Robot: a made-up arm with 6 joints. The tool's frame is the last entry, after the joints. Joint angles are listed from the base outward. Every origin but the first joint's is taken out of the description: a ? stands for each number. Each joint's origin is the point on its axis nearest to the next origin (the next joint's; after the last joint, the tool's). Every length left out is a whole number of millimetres.
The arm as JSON. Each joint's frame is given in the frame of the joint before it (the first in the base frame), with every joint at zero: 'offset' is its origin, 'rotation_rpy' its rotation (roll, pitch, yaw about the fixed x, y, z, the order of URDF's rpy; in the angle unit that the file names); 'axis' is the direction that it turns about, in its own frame. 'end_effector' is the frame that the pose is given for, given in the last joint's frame.
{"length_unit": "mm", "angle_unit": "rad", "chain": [
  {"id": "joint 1", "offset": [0.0, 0.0, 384.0], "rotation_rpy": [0.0, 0.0, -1.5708], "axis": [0.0, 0.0, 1.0]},
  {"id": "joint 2", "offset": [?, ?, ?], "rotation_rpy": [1.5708, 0.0, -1.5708], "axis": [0.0, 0.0, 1.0]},
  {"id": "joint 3", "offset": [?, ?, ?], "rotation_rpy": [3.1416, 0.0, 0.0], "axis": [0.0, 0.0, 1.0]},
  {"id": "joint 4", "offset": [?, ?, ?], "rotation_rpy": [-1.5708, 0.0, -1.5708], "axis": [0.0, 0.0, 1.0]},
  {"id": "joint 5", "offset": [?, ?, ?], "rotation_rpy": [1.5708, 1.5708, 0.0], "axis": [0.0, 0.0, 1.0]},
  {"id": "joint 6", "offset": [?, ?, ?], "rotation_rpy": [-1.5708, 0.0, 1.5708], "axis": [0.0, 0.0, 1.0]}
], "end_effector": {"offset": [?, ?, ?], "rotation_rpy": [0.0, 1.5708, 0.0]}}
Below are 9 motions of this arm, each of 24 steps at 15 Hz.
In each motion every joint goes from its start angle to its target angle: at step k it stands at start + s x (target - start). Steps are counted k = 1, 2, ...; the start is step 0. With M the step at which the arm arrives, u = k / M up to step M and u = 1 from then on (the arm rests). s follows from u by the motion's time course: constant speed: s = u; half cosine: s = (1 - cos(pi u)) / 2; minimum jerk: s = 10 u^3 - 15 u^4 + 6 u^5.
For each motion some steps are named. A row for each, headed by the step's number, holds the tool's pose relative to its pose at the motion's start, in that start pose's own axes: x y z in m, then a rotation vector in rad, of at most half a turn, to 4 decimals.
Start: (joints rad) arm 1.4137 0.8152 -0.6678 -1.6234 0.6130 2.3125
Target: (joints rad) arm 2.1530 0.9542 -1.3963 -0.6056 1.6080 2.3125
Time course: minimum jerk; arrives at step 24
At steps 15, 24:
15: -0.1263 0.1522 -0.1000 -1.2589 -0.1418 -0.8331
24: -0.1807 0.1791 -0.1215 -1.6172 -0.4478 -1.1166

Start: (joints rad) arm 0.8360 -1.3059 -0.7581 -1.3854 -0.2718 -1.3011
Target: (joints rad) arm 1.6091 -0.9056 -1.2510 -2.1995 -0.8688 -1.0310
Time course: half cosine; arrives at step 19
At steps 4, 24:
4: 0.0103 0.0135 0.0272 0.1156 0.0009 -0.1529
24: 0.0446 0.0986 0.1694 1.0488 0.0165 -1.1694

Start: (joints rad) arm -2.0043 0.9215 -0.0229 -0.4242 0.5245 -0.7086
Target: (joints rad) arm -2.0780 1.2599 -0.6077 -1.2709 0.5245 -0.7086
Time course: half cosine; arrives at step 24
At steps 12, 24:
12: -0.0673 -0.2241 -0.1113 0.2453 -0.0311 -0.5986
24: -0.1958 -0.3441 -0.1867 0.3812 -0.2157 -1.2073

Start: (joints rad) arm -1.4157 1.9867 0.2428 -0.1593 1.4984 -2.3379
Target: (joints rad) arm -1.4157 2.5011 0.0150 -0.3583 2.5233 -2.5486
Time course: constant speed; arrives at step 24
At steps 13, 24:
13: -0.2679 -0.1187 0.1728 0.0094 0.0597 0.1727
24: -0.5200 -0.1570 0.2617 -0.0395 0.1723 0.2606

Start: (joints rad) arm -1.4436 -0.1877 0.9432 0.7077 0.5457 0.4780
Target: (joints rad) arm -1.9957 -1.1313 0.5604 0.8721 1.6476 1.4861
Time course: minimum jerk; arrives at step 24
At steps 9, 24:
9: -0.0396 -0.2447 0.2092 -0.5109 -0.3195 -0.2133
24: -0.3131 -0.4315 0.9946 -1.5954 -1.2651 -0.9691

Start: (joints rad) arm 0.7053 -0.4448 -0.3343 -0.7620 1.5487 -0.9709
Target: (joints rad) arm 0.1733 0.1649 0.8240 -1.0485 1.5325 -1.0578
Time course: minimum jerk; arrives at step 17
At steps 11, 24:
11: 0.2777 -0.2674 -0.2356 0.1321 -0.3641 0.4186
24: 0.3735 -0.3532 -0.2347 0.1980 -0.4311 0.5642

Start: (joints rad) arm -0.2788 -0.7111 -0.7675 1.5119 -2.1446 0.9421
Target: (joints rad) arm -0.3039 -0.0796 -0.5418 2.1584 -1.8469 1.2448
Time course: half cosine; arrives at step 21
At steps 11, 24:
11: -0.1925 -0.2026 0.0679 -0.1901 0.2598 -0.3572
24: -0.3520 -0.3398 0.2084 -0.3943 0.4970 -0.6734

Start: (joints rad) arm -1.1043 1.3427 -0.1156 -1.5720 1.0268 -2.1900
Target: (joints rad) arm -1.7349 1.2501 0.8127 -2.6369 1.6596 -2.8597
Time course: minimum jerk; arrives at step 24
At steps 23, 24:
23: 0.4107 0.2671 -0.5779 2.0240 -0.5415 1.2397
24: 0.4110 0.2676 -0.5782 2.0250 -0.5420 1.2406

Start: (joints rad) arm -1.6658 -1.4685 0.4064 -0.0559 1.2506 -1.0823
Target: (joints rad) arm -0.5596 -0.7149 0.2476 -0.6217 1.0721 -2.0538
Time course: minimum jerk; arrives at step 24
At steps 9, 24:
9: -0.2381 -0.3066 0.1401 0.3325 -0.3310 -0.4323
24: -1.0054 -0.5447 -0.0446 1.1974 -1.7169 -1.1065

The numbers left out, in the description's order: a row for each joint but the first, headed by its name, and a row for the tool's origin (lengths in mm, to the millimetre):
joint 2: 0.0 0.0 0.0
joint 3: 0.0 918.0 0.0
joint 4: -455.0 0.0 0.0
joint 5: 0.0 -143.0 0.0
joint 6: 0.0 0.0 0.0
tool: 0.0 0.0 0.0

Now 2 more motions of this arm.
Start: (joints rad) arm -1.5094 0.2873 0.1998 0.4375 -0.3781 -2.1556
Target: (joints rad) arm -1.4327 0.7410 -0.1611 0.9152 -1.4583 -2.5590
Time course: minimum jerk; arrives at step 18
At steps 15, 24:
15: 0.4293 -0.3581 -0.1226 -0.4860 -1.1041 -1.0713
24: 0.4402 -0.3753 -0.1264 -0.5183 -1.1521 -1.0857

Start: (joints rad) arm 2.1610 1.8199 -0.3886 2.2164 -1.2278 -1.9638
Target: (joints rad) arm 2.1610 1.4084 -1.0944 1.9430 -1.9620 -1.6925
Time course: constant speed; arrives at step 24
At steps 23, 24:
23: -0.2469 -0.2970 -0.1681 -0.5032 0.1084 -0.6106
24: -0.2588 -0.3092 -0.1783 -0.5297 0.1128 -0.6367

